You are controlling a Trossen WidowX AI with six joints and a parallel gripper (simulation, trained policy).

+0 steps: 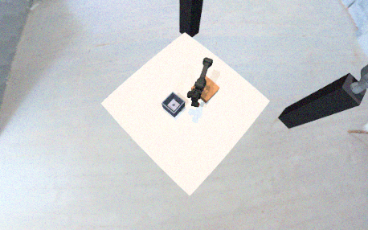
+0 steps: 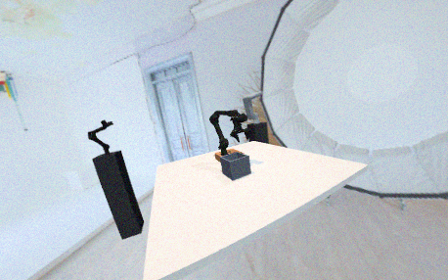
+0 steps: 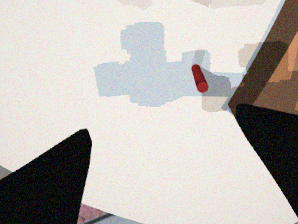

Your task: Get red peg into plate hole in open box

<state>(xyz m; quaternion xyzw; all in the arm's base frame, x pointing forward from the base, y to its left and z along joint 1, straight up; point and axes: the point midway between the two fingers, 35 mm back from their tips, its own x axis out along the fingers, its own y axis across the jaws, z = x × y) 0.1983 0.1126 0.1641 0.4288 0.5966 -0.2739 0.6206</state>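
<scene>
Right now my gripper tip is 16 cm above the red peg, 5 cm past it and 1 cm to the right of it. From my gripper tip the other things lie so: grey plate (16 cm to the right, 15 cm below, 14 cm ahead).
</scene>
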